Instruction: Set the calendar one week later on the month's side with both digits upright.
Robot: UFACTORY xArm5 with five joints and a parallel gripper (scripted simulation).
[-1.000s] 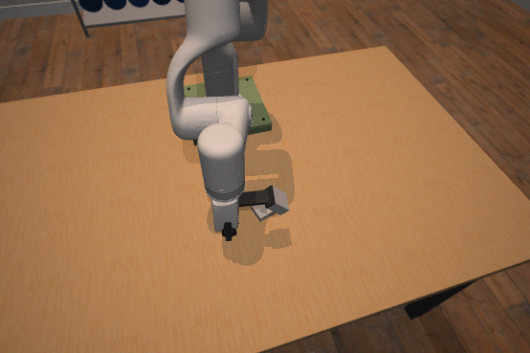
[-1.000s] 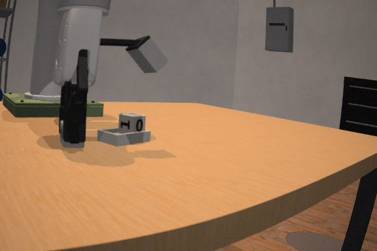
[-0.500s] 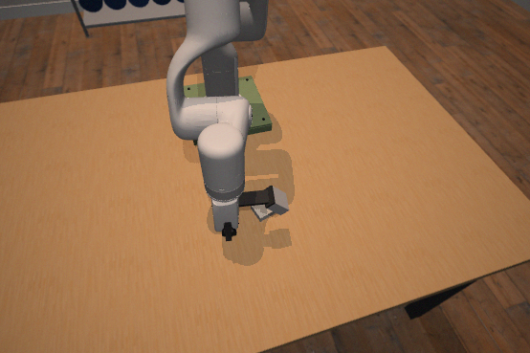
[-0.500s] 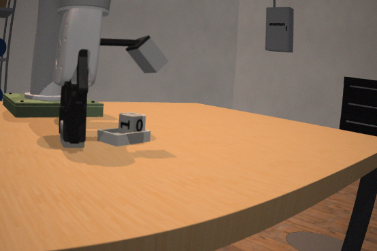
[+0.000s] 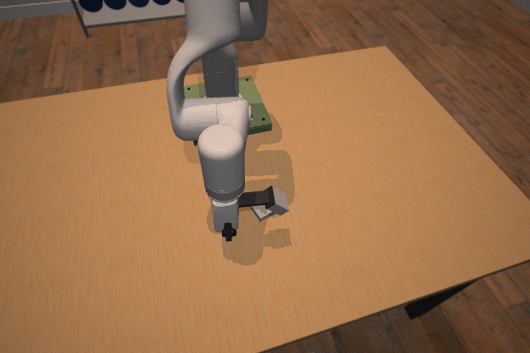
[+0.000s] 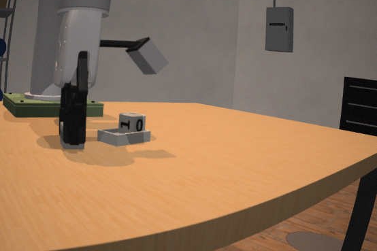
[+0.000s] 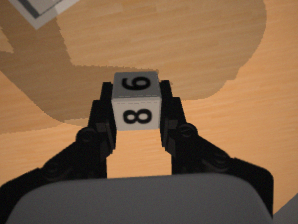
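The digit cube is 10 mm below my hand. Also, from my hand: tray: 30 mm behind, 110 mm to the left, 20 mm below.
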